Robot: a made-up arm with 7 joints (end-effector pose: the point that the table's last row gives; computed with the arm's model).
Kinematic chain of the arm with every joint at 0, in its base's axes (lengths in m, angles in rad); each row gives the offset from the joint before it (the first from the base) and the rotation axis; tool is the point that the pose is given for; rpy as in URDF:
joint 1: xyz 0 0 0.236 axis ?
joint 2: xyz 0 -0.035 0.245 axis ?
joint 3: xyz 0 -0.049 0.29 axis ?
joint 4: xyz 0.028 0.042 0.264 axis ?
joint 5: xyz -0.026 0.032 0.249 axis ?
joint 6: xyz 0 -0.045 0.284 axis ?
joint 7: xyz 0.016 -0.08 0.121 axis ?
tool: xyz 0 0 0 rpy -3.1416 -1.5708 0
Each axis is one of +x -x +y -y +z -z.
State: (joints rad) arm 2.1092 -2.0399 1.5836 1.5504 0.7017 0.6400 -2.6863
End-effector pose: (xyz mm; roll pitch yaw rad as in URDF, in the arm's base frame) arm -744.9 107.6 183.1 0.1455 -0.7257 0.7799
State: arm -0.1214 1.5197 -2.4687 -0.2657 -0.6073 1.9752 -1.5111
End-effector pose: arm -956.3 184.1 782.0 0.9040 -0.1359 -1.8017
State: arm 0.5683 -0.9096 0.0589 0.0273 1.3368 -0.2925 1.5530
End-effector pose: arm 861.0 572.0 1098.8 -2.0861 0.9006 0.2925
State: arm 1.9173 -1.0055 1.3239 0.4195 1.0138 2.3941 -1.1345
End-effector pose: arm -422.3 780.2 885.2 -1.6564 -0.4575 0.1547
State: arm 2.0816 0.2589 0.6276 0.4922 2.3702 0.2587 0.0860
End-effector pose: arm -213.6 -181.4 1600.8 -0.8461 -1.0467 2.7216
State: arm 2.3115 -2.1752 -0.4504 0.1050 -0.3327 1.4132 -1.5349
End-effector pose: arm -625.8 759.4 -97.3 2.5957 0.5757 -1.8950
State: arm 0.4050 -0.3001 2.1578 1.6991 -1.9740 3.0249 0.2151
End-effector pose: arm -244.4 126.0 1193.7 1.7210 -0.1549 -0.7152
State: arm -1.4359 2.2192 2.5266 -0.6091 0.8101 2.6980 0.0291
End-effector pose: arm -265.2 824.5 86.5 -0.3983 -0.5289 -0.9035
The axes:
joint 1: +z
joint 2: -y
joint 3: +z
joint 4: +y
joint 5: +z
joint 6: -y
joint 7: +x

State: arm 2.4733 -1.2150 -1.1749 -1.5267 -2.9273 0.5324 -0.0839
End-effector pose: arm -761.1 -118.8 726.4 -1.4914 -0.4905 -2.7239
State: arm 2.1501 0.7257 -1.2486 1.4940 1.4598 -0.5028 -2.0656
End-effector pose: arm 606.4 303.3 1075.4 1.1662 -0.4824 -1.4827
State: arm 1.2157 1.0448 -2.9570 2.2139 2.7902 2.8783 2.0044
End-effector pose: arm 169.9 -451.7 357.2 -1.7888 0.2364 0.0014
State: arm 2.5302 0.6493 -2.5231 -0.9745 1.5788 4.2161 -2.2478
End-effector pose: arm 248.5 -110.1 1401.3 -2.8055 0.2389 -2.6892
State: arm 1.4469 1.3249 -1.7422 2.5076 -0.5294 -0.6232 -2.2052
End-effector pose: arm 459.5 -154.3 355.8 2.8761 -1.3324 -2.8753
